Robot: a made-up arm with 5 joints.
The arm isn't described. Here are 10 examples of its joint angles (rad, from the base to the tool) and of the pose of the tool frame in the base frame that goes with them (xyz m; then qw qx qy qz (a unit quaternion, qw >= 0)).
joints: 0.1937 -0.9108 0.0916 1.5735 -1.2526
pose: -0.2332 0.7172 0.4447 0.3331 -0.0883 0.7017 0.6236
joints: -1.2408 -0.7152 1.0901 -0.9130 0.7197
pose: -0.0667 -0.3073 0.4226 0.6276 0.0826 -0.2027 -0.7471
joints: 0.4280 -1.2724 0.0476 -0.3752 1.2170
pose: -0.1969 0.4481 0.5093 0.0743 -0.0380 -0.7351 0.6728
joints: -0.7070 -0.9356 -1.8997 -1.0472 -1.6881
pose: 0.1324 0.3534 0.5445 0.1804 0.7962 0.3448 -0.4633
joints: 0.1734 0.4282 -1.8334 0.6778 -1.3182
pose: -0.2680 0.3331 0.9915 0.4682 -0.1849 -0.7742 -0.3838
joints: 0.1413 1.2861 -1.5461 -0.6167 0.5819
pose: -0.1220 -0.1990 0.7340 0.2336 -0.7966 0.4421 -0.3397
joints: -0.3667 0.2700 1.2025 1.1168 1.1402
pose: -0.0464 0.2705 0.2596 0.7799 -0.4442 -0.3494 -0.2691
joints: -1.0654 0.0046 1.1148 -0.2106 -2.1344
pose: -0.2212 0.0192 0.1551 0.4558 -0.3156 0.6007 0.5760
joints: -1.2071 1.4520 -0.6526 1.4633 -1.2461
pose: -0.3321 0.0154 1.0899 0.7772 0.1816 -0.5713 -0.1912
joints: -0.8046 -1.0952 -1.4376 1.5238 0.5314
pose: 0.1062 0.5450 0.3687 0.4751 -0.1432 0.8680 -0.0212
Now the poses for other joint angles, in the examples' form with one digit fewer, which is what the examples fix.
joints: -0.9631 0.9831 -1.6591 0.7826 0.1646
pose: -0.403 0.217 0.775 0.422 0.532 -0.733 0.029
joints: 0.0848 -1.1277 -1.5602 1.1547 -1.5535
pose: 0.227 0.352 1.008 0.089 -0.635 -0.274 -0.717
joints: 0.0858 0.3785 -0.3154 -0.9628 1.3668
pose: -0.443 -0.112 0.501 0.261 -0.349 0.544 -0.717
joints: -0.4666 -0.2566 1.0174 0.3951 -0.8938
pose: -0.012 0.234 0.022 0.768 -0.402 0.482 0.125
